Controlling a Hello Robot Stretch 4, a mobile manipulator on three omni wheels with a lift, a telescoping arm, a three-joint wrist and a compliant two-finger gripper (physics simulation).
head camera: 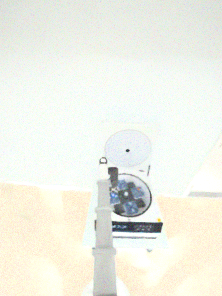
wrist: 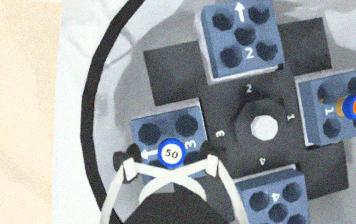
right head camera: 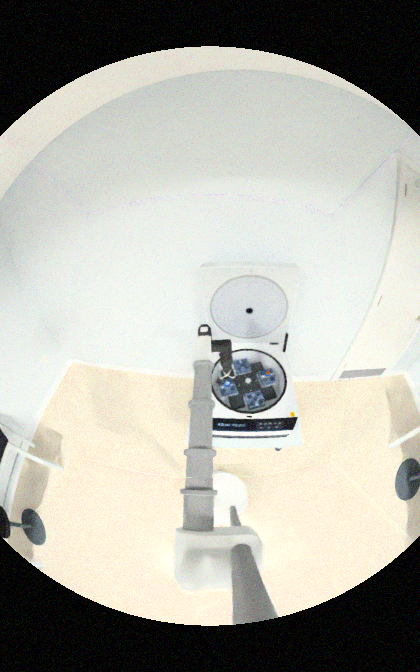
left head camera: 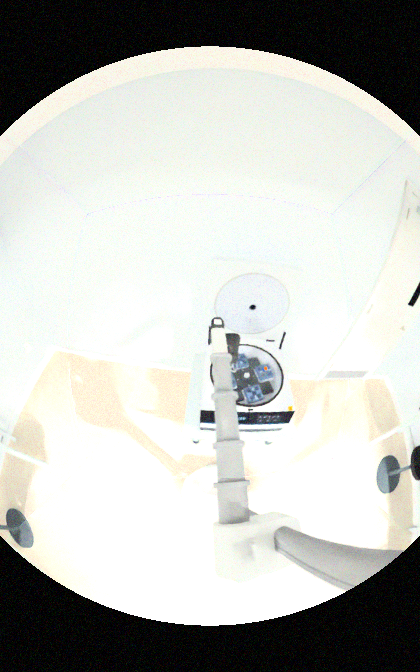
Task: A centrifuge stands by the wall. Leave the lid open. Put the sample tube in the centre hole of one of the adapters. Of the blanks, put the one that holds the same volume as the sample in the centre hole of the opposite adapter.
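Places are measured from the robot's base along level axes (x down, y left, z ahead), in metres.
Pixels of known places: gripper, fingertip midpoint: [head camera: 113,195] [wrist: 170,154].
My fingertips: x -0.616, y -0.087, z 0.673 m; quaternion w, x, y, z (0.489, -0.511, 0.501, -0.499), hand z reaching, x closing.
Behind a point stands the place of what it marks.
The centrifuge [head camera: 137,228] {y -0.262, x -0.552, z 0.408 m} [left head camera: 247,418] [right head camera: 255,424] stands by the wall, its lid [head camera: 140,150] {y -0.371, x -0.918, z 0.956 m} [left head camera: 270,300] [right head camera: 270,297] upright and open. A blue-rimmed white cap marked 50 [wrist: 171,153] {y -0.088, x -0.614, z 0.673 m} [right head camera: 227,384] tops a tube at the middle of adapter 3 [wrist: 167,121] {y -0.084, x -0.585, z 0.709 m}. My gripper [wrist: 170,154] {y -0.087, x -0.616, z 0.673 m} [right head camera: 228,378] is open, its fingertips on either side of that cap with gaps. The tube's body and the adapter's lower holes are largely hidden. The orange-topped sample tube [wrist: 353,107] {y -0.331, x -0.613, z 0.725 m} [right head camera: 268,373] [left head camera: 265,368] [head camera: 138,189] {y -0.342, x -0.612, z 0.723 m} stands in adapter 1 [wrist: 315,135] {y -0.303, x -0.576, z 0.682 m}, opposite; the wrist view cuts it off.
Adapter 2 [wrist: 245,66] {y -0.191, x -0.585, z 0.782 m} and adapter 4 [wrist: 276,185] {y -0.238, x -0.585, z 0.613 m} show no tubes in their visible holes. The white rotor hub [wrist: 264,127] {y -0.215, x -0.592, z 0.699 m} is right of the gripper. The black bowl rim [wrist: 87,115] {y 0.007, x -0.624, z 0.722 m} curves at the left. The arm [right head camera: 200,425] reaches past the centrifuge's left side.
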